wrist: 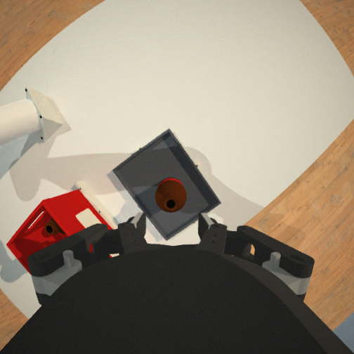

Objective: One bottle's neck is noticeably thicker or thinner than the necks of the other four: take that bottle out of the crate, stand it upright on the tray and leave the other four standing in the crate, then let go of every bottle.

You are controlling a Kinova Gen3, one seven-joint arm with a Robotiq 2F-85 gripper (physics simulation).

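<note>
A brown bottle [171,192] with a bit of red at its far side stands upright on the dark grey tray [145,170], seen from above with its dark mouth towards me. My gripper [171,222] is open with nothing between its fingers. It is above and on the near side of the bottle, apart from it. The red crate [57,206] is at the lower left, partly hidden by my gripper. One brown bottle neck [50,228] shows inside it; any other bottles in it are hidden. From here I cannot compare the neck widths.
A pale cylindrical post with a pointed bracket [47,114] is at the left edge. A thin pale strip [95,201] lies along the crate's side towards the tray. The white table top [200,80] ends at a curved edge, with wooden floor [315,200] beyond.
</note>
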